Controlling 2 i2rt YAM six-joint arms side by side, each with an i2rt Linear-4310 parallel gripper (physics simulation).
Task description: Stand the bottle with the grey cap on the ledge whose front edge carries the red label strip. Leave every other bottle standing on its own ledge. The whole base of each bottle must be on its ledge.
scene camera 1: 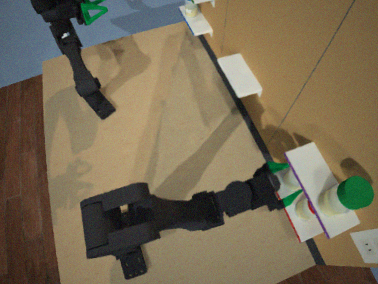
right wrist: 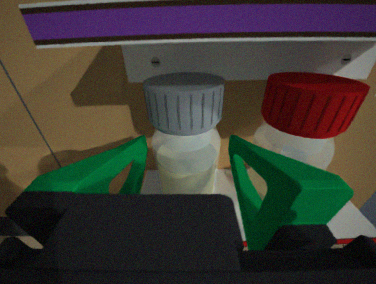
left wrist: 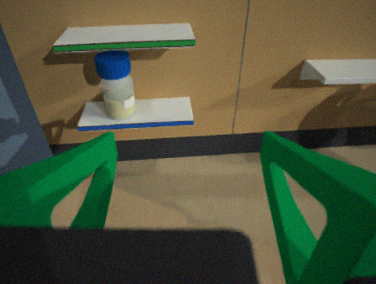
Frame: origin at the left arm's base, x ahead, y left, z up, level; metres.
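Seen in the pictures: left gripper, fingertip midpoint: (scene camera 1: 106,2) (left wrist: 188,142); right gripper, fingertip midpoint: (right wrist: 187,141); left arm's base, origin of the base link: (scene camera 1: 96,101).
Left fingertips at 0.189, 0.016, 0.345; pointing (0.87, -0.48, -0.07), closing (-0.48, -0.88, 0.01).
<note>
Pixels of each thing's middle, then the offset from my left fingertips to it, as dx, dy, dz. "spot": a spot on its surface instead.
- grey-capped bottle, body centre: (right wrist: 186,144) (scene camera 1: 299,175) +0.038, -0.763, -0.133
- ledge with the red strip, surface spot: (right wrist: 352,220) (scene camera 1: 303,234) spot: -0.051, -0.874, -0.185
- red-capped bottle, body centre: (right wrist: 288,147) (scene camera 1: 313,206) +0.000, -0.837, -0.133
- purple-strip ledge, surface spot: (scene camera 1: 306,157) spot: +0.035, -0.741, -0.045
- green-capped bottle, body centre: (scene camera 1: 342,198) -0.015, -0.838, +0.007
- blue-capped bottle, body centre: (left wrist: 116,86) (scene camera 1: 191,2) +0.330, -0.044, -0.133
- blue-strip ledge, body centre: (left wrist: 137,112) (scene camera 1: 194,18) +0.322, -0.071, -0.191
- green-strip ledge, body centre: (left wrist: 127,36) +0.322, -0.071, -0.051
The grey-capped bottle (scene camera 1: 290,180) (right wrist: 186,155) stands upright over the ledge with the red strip (scene camera 1: 306,233) (right wrist: 352,220), at the end away from the red-capped bottle (scene camera 1: 303,209) (right wrist: 315,107), which stands on the same ledge. The grey-capped bottle's base is hidden behind my gripper's body in the right wrist view. My right gripper (scene camera 1: 295,178) (right wrist: 187,141) is open, its fingers on either side of the bottle, with gaps visible between fingertips and bottle. My left gripper (scene camera 1: 104,6) (left wrist: 188,142) is open and empty, far from these bottles.
The purple-strip ledge (scene camera 1: 306,157) (right wrist: 200,22) overhangs from above and carries a green-capped bottle (scene camera 1: 356,192). A blue-capped bottle (scene camera 1: 191,9) (left wrist: 117,90) stands on the blue-strip ledge (scene camera 1: 197,25) (left wrist: 165,110), below a green-strip ledge (left wrist: 125,35). Another ledge (scene camera 1: 240,75) (left wrist: 350,71) bears no bottle.
</note>
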